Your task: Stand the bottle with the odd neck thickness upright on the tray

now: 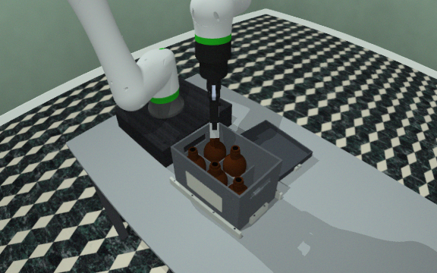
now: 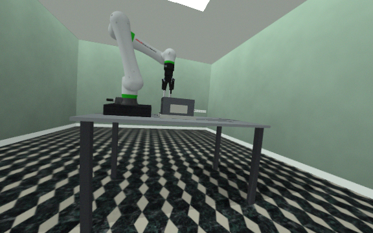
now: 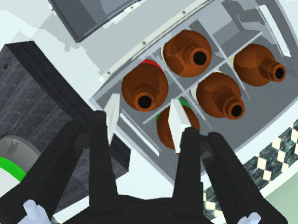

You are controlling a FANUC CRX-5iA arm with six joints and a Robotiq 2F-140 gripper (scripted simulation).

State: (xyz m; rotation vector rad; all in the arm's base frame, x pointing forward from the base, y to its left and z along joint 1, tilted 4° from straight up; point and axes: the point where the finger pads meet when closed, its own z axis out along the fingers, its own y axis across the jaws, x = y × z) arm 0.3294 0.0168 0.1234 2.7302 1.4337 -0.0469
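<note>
Now: hand 130 mm above the glass bottle. Also, from my hand: brown bottle: 130 mm below, 100 mm ahead, 70 mm to the right; then crate: 130 mm below, 100 mm ahead, 30 mm to the right; then dark grey tray: 230 mm to the left, 200 mm below, 40 mm ahead.
</note>
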